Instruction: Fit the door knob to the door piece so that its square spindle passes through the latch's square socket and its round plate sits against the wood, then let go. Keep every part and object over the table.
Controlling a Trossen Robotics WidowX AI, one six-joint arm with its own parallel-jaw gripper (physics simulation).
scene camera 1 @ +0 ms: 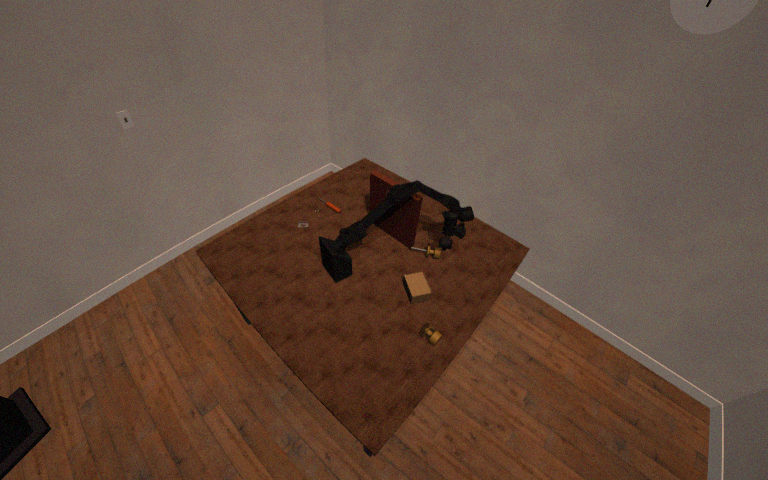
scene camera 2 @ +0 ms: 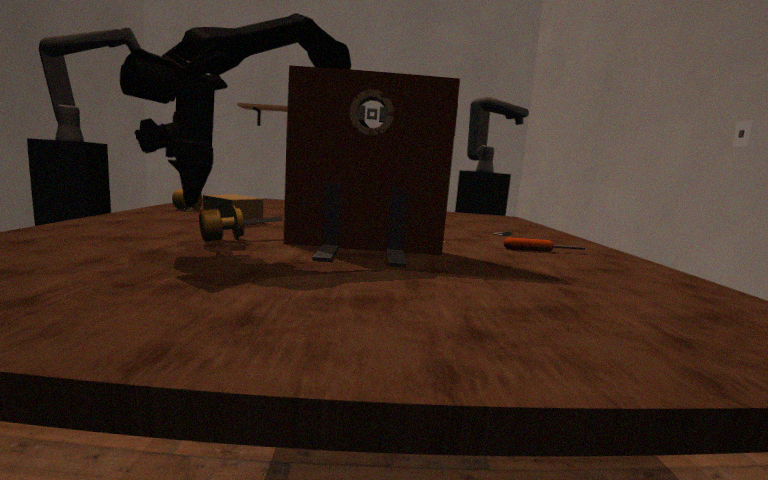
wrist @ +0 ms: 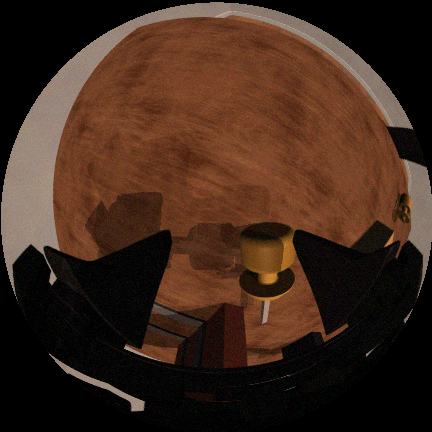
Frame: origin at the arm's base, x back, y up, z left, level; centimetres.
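Seen in the pictures: gripper, between the fingertips: (scene camera 2: 191,205) (wrist: 235,236); arm's base, origin of its link: (scene camera 1: 336,249).
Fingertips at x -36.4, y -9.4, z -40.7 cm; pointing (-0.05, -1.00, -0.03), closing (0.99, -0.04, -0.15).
Pixels of each thing's top centre, then the offset from my fingertips to it. "spot": a spot on its surface instead. Level surfaces: height alone.
- brass door knob, a spot on its surface: (wrist: 267,252) spot: dx +3.1, dy -1.3, dz +1.7 cm
- latch's square socket, a spot on its surface: (scene camera 2: 369,113) spot: dx -0.8, dy +18.0, dz +29.7 cm
- second brass knob, a spot on its surface: (scene camera 2: 180,198) (wrist: 404,201) spot: dx +45.5, dy -3.6, dz -12.2 cm
- table, height of its surface: dy -6.9 cm
- orange screwdriver, centre of its top: (scene camera 2: 546,240) (scene camera 1: 328,202) dx -3.0, dy -4.4, dz +72.0 cm
- small plate, centre of its top: (scene camera 1: 302,223) dx +17.8, dy -6.0, dz +75.4 cm
The brass door knob (scene camera 1: 433,252) (scene camera 2: 211,224) (wrist: 267,252) lies on its side on the table, its square spindle (scene camera 1: 418,249) (scene camera 2: 263,219) (wrist: 265,312) pointing towards the foot of the door piece. The dark red door piece (scene camera 1: 404,226) (scene camera 2: 317,164) (wrist: 234,335) stands upright on metal brackets; the latch's square socket (scene camera 2: 371,113) shows in its round hole near the top. My gripper (scene camera 1: 445,243) (scene camera 2: 192,202) (wrist: 235,236) is open and empty, pointing down just above the knob. In the wrist view the knob shows between the fingers, much closer to the right one.
A light wooden block (scene camera 1: 417,285) (scene camera 2: 233,206) and a second brass knob (scene camera 1: 431,333) (scene camera 2: 180,198) (wrist: 404,208) are on the table (scene camera 1: 317,316). An orange screwdriver (scene camera 1: 333,207) (scene camera 2: 527,243) and a small plate (scene camera 1: 303,225) lie on the door piece's other side.
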